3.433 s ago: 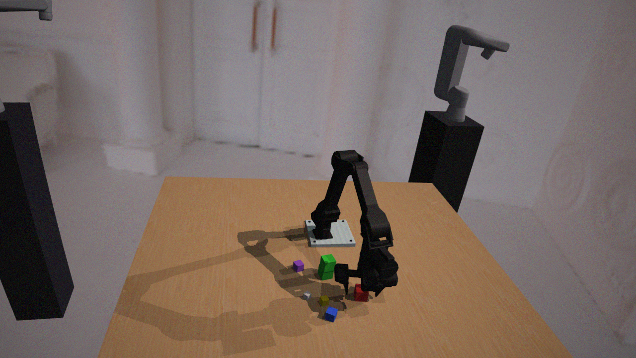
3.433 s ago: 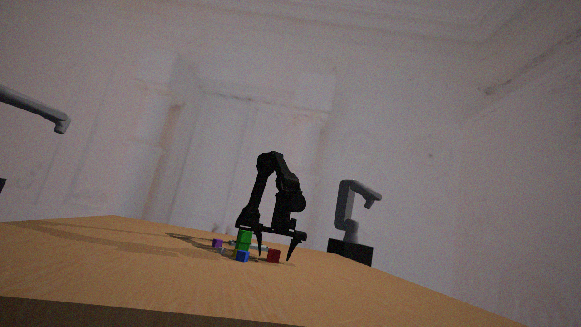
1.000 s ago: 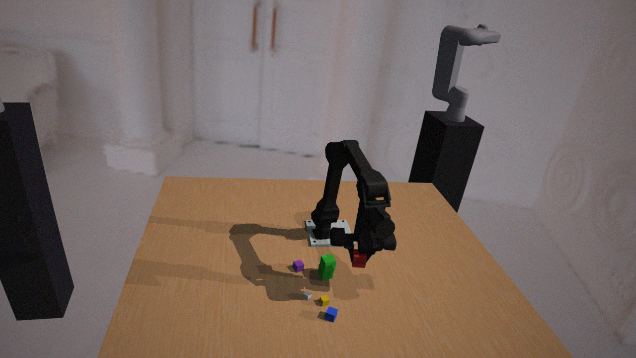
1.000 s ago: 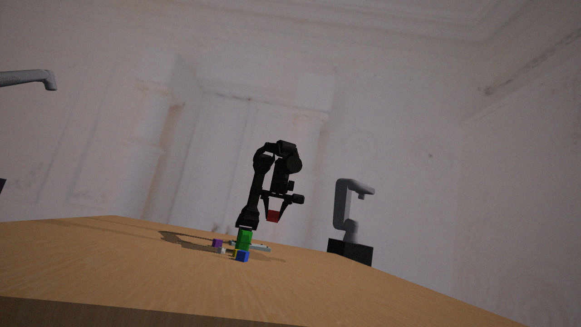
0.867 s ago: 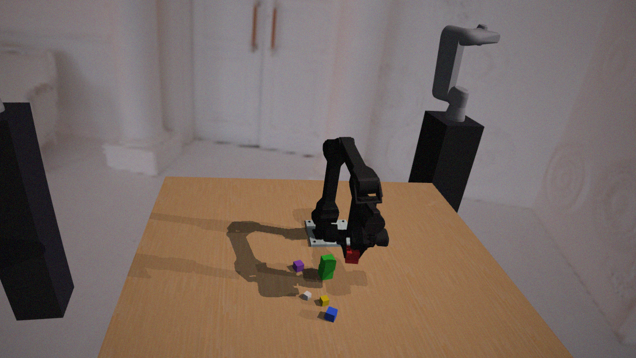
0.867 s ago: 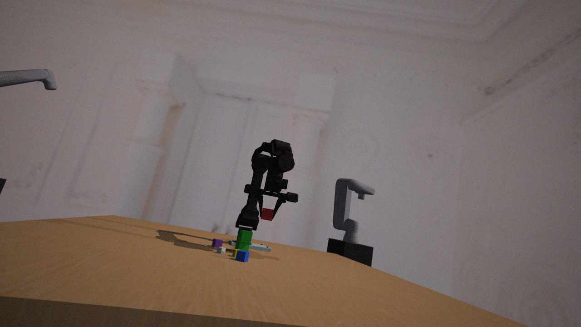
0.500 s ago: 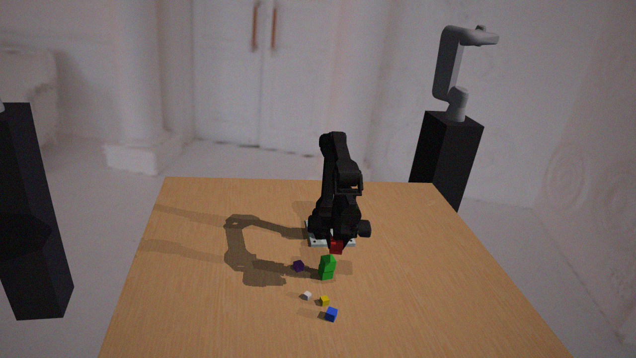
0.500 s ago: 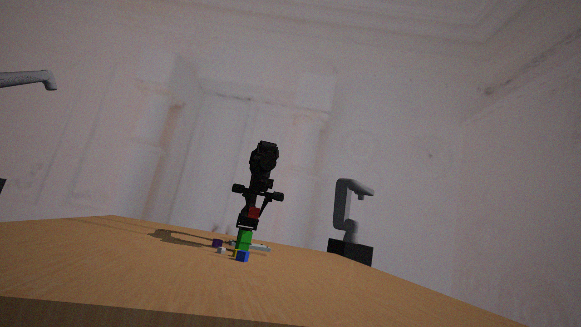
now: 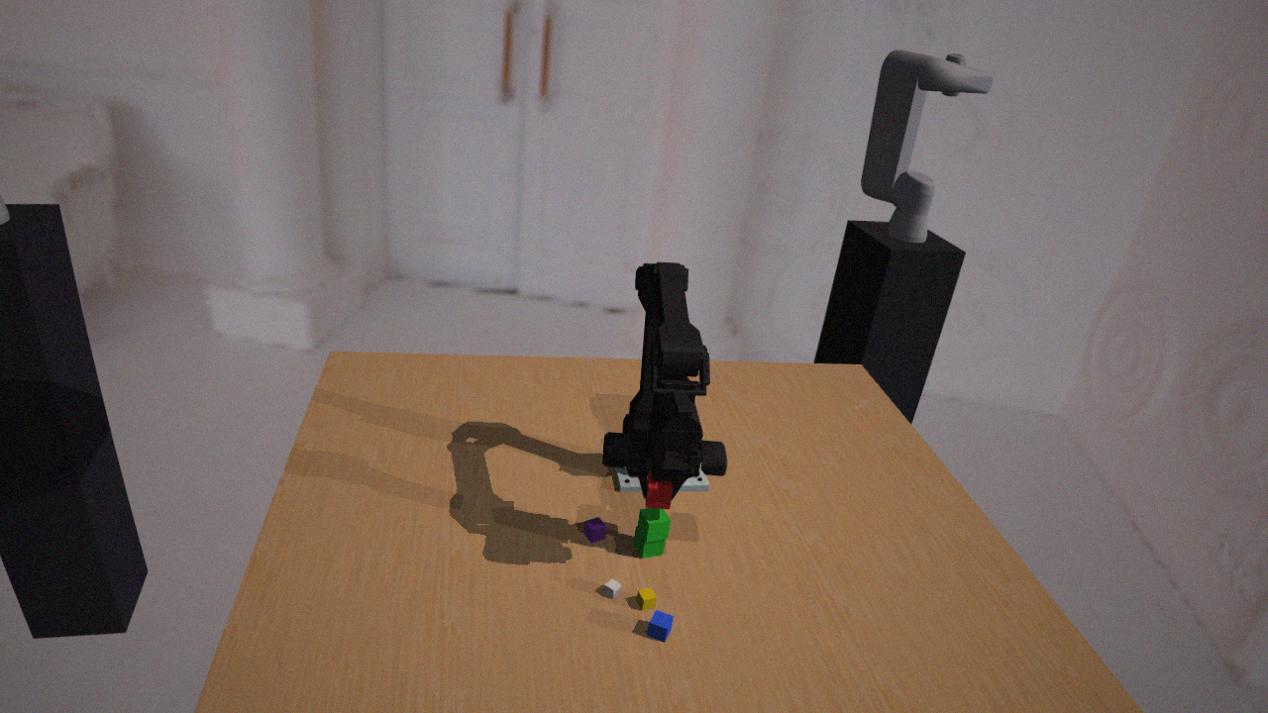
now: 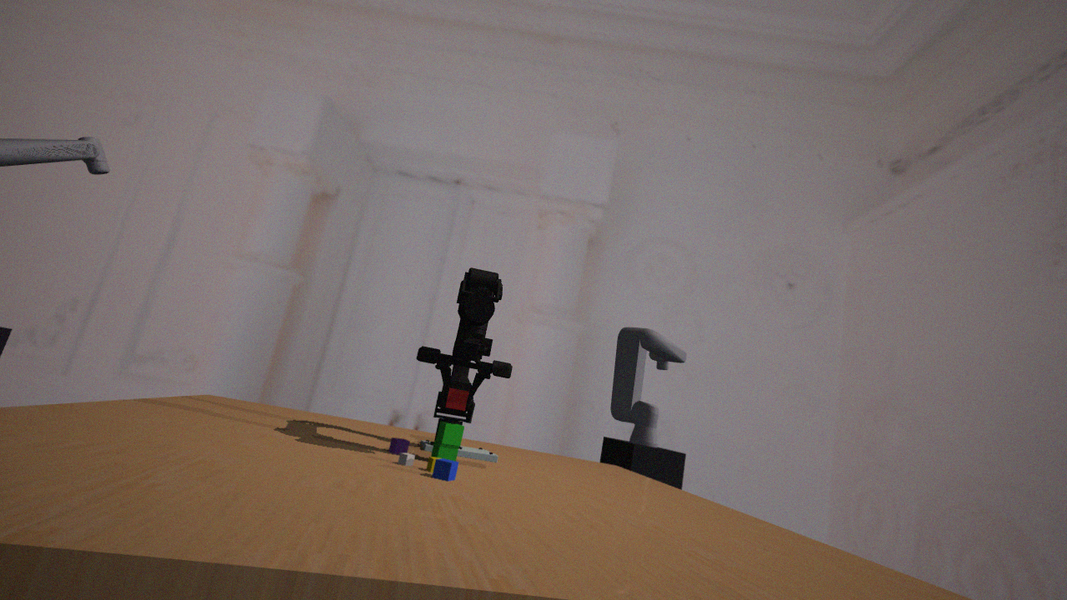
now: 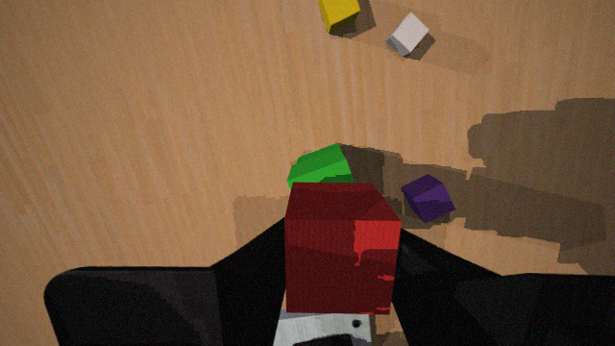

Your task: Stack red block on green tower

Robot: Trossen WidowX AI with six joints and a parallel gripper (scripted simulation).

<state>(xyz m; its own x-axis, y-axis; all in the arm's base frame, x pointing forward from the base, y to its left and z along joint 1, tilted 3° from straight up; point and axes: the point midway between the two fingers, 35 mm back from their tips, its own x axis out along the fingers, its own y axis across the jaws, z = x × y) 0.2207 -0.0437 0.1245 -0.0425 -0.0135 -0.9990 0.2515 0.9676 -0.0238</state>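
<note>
The green block is 50 mm below my gripper tip. Also, from my gripper tip: red block: 10 mm above; then purple block: 100 mm below, 80 mm to the right, 50 mm behind; then white block: 100 mm below, 90 mm ahead, 80 mm to the right.
</note>
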